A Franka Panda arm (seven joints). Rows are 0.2 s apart.
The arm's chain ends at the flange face. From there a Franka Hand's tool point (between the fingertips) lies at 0.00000 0.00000 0.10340 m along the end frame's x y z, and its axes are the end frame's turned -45 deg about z.
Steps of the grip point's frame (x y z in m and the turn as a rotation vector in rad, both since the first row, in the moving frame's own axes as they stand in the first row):
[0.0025 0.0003 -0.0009 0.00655 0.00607 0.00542]
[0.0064 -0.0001 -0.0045 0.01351 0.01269 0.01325]
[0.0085 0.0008 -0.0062 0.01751 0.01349 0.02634]
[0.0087 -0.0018 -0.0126 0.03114 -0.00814 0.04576]
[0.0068 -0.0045 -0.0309 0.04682 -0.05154 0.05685]
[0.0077 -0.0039 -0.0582 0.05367 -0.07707 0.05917]
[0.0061 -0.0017 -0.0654 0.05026 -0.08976 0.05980]
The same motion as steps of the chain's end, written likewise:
[0.0020 -0.0006 -0.0009 0.00892 -0.00034 0.00542]
[0.0045 -0.0027 -0.0045 0.01853 -0.00058 0.01325]
[0.0068 -0.0032 -0.0062 0.02192 -0.00284 0.02634]
[0.0077 -0.0057 -0.0125 0.01626 -0.02778 0.04576]
[0.0088 -0.0081 -0.0306 -0.00334 -0.06955 0.05685]
[0.0123 -0.0096 -0.0577 -0.01655 -0.09245 0.05917]
[0.0134 -0.0081 -0.0649 -0.02793 -0.09901 0.05980]

